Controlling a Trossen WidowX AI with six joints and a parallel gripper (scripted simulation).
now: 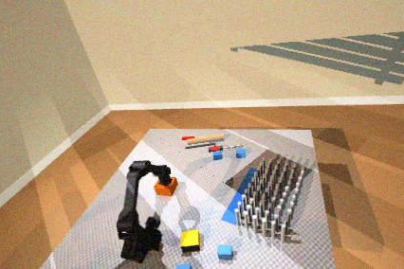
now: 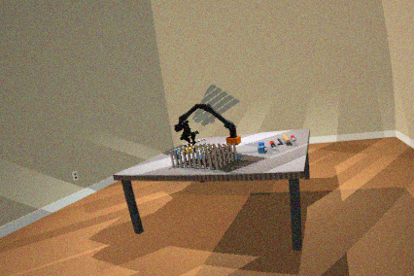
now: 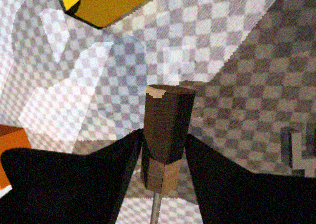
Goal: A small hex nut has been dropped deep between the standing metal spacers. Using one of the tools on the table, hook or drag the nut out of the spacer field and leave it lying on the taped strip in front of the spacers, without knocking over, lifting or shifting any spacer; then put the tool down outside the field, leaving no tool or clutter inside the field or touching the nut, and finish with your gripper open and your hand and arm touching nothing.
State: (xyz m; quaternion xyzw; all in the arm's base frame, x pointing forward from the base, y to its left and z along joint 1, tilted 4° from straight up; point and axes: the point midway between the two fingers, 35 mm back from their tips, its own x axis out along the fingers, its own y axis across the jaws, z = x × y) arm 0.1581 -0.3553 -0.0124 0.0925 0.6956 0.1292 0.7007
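Now: the wooden-handled rod 110 mm behind my gripper tip and 10 mm to the right of it. The rest, counted from my gripper tip: yellow block: 140 mm ahead, 90 mm to the left, 20 mm below; then blue taped strip: 280 mm ahead, 450 mm to the left, 40 mm below.
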